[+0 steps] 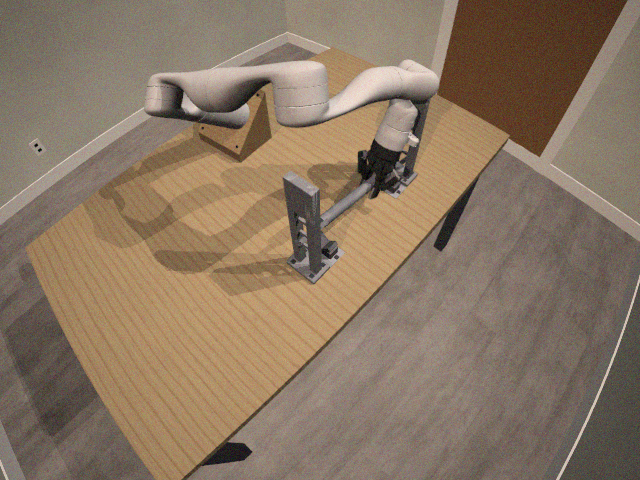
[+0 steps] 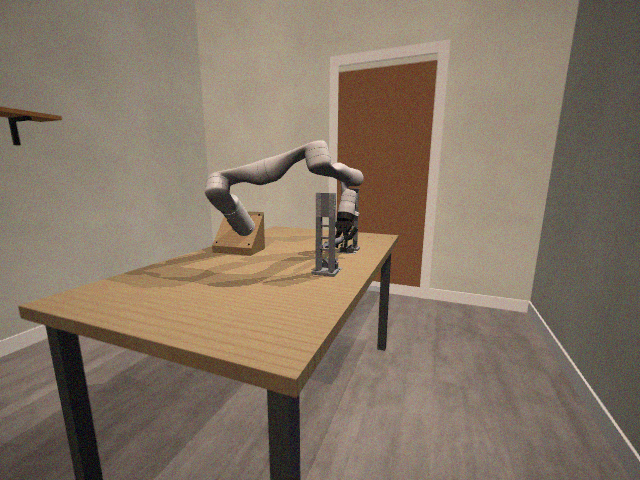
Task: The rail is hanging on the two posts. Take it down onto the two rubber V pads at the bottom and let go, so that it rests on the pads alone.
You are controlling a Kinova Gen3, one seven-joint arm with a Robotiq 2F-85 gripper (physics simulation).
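Places are measured from the arm's base along level axes (x back, y right, z up), in metres.
Pixels of known places: gripper, fingertip midpoint: [image 1: 366,194] [image 2: 340,248]; arm's base at its link origin: [image 1: 237,114] [image 2: 245,227].
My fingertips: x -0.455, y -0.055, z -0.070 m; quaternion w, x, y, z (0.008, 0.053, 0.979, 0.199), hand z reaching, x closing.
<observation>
Ahead of a thing's pixels: the offset from my fingertips to its middle. "*": to the spot under its first point. Level surfaces: height alone.
The grey round rail @[dx +0.000, dy +0.023, dz +0.038 m] [image 1: 347,203] runs between the near post @[dx -0.015, dy +0.211, dz +0.108 m] [image 1: 313,232] [image 2: 325,206] and the far post @[* dx -0.037, dy -0.151, dz +0.157 m] [image 1: 419,129] [image 2: 356,214]. Its near part is above the table, at the near post's slots; whether it bears on a hook there is too small to tell. My gripper [image 1: 375,187] [image 2: 343,238] points down and is shut on the rail, nearer to the far post. A dark rubber pad @[* dx -0.040, dy +0.189, dz -0.002 m] [image 1: 329,249] sits low at the near post's foot, below the rail and apart from it. The far pad and the rail's far end are mostly hidden by the gripper.
Both posts stand on grey base plates on the wooden table @[dz -0.042 m] [image 1: 206,330] [image 2: 206,320], near its long right edge. A wooden wedge block [image 1: 253,131] [image 2: 255,235] carries the arm's base at the left. The arm reaches over the table from there, above the near post's height.
</observation>
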